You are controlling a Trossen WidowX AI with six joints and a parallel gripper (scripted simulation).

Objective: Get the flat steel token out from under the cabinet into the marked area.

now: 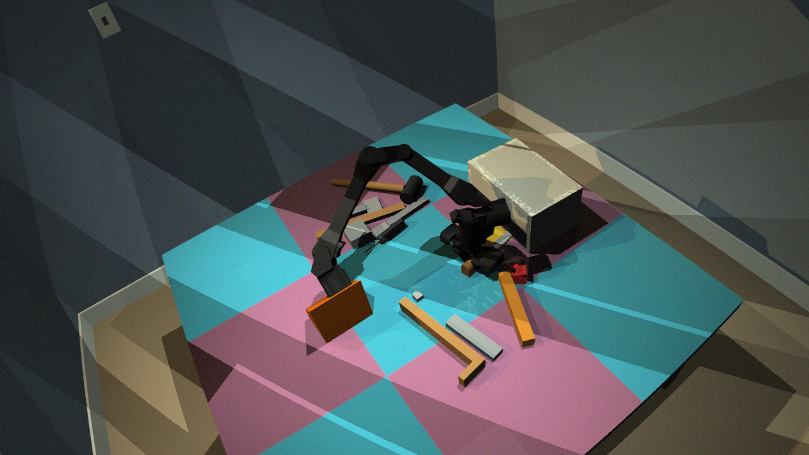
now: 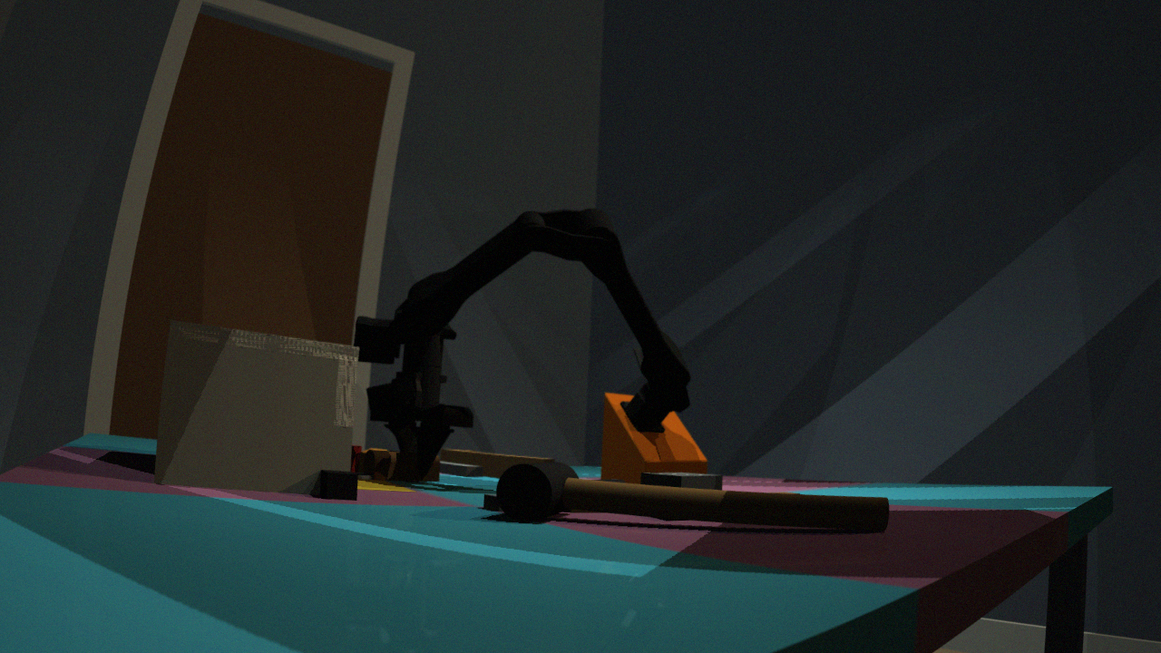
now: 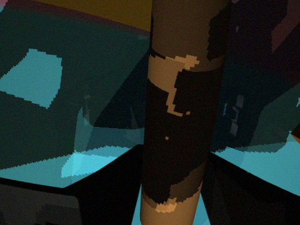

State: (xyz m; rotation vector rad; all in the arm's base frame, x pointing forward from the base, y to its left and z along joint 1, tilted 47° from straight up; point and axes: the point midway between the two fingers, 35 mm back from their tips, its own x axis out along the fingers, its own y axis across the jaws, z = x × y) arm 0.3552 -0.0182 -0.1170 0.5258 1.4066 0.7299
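Right now the small grey cube is 180 mm behind my gripper tip and 20 mm to the left of it. The rest, counted from my gripper tip: orange bar (180 mm to the right, 10 mm behind, 10 mm above); grey bar (180 mm to the right, 150 mm behind); red cube (110 mm to the right, 70 mm ahead, 10 mm above).
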